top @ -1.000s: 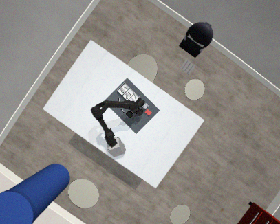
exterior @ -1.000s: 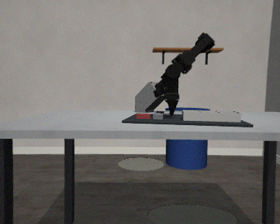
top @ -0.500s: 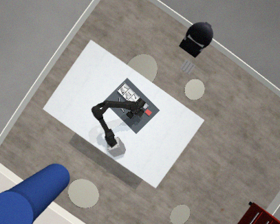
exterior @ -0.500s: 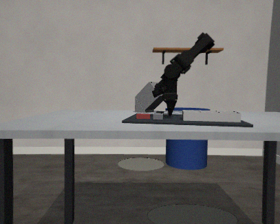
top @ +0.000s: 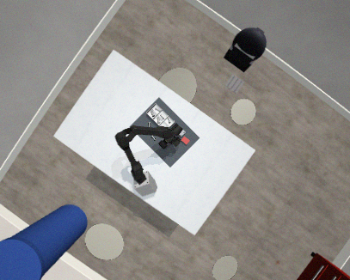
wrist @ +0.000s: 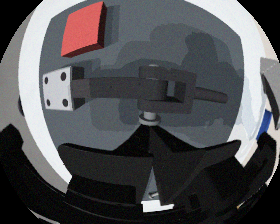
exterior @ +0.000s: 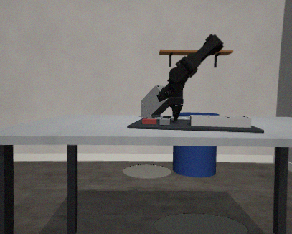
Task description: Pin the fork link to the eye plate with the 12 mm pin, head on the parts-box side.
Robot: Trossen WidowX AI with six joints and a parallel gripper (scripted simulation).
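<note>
Right now the eye plate is 2 cm ahead of my hand, 4 cm to the right of it and 3 cm below it. Also, from my hand: grey pin (3 cm to the right, 3 cm below); dark mat (1 cm behind, 6 cm to the left, 5 cm below); fork link (2 cm behind, 4 cm to the right, 3 cm below).
</note>
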